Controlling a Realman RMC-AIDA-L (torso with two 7-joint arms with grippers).
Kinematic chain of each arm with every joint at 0, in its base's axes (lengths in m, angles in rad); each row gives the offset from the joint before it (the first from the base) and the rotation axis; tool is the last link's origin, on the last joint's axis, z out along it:
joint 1: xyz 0 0 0.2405 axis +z
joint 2: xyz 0 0 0 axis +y
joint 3: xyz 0 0 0.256 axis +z
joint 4: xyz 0 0 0 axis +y
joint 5: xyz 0 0 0.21 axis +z
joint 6: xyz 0 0 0 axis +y
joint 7: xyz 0 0 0.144 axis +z
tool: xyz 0 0 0
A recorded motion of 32 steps. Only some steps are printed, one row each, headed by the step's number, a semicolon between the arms.
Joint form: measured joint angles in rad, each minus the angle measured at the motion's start. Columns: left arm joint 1, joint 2, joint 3, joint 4, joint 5, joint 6, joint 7; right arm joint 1, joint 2, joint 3, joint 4, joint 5, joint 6, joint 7.
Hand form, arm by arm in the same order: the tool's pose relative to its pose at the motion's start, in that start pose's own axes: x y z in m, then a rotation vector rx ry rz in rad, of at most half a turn. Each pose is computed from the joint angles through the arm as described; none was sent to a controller.
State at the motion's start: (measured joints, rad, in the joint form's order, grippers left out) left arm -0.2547 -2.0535 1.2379 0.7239 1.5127 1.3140 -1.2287; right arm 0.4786 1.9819 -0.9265 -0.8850 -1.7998 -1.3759 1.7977
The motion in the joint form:
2: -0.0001 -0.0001 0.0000 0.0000 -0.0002 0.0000 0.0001; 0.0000 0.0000 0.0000 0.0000 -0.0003 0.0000 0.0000
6: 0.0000 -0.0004 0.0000 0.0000 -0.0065 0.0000 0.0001; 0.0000 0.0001 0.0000 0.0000 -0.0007 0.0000 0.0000
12: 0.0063 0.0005 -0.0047 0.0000 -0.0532 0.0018 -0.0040; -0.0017 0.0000 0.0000 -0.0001 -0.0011 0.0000 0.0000
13: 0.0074 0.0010 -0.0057 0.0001 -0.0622 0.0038 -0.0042; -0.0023 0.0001 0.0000 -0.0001 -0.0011 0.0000 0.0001
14: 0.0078 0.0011 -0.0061 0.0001 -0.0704 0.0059 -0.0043; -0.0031 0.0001 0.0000 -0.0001 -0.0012 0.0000 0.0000
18: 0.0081 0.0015 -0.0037 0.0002 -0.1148 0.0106 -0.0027; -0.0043 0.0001 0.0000 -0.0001 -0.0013 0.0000 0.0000
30: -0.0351 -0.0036 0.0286 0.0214 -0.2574 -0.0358 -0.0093; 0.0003 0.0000 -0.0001 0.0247 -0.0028 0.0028 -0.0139
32: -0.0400 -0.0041 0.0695 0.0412 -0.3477 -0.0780 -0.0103; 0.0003 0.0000 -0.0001 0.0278 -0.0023 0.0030 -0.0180
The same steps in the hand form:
2: 0.0001 0.0000 0.0001 0.0000 0.0003 0.0001; 0.0000 0.0000 0.0000 0.0001 0.0003 -0.0001
6: 0.0009 -0.0002 0.0001 0.0019 0.0062 -0.0018; 0.0001 0.0000 0.0000 0.0001 0.0006 -0.0001
12: 0.0054 -0.0025 -0.0025 0.0232 0.0495 -0.0229; 0.0008 -0.0001 -0.0004 0.0012 0.0014 0.0011
13: 0.0064 -0.0028 -0.0031 0.0260 0.0582 -0.0259; 0.0010 -0.0001 -0.0005 0.0014 0.0015 0.0017
14: 0.0074 -0.0030 -0.0034 0.0273 0.0665 -0.0283; 0.0013 -0.0002 -0.0007 0.0019 0.0018 0.0023
18: 0.0132 -0.0043 -0.0038 0.0357 0.1071 -0.0370; 0.0018 -0.0002 -0.0010 0.0025 0.0021 0.0032
30: 0.0461 -0.0157 0.0096 0.0657 0.2263 -0.0324; 0.0060 -0.0007 0.0012 -0.0014 0.0079 0.0089
32: 0.0591 -0.0193 0.0145 0.0900 0.2819 -0.0420; 0.0067 -0.0007 0.0014 -0.0019 0.0081 0.0078

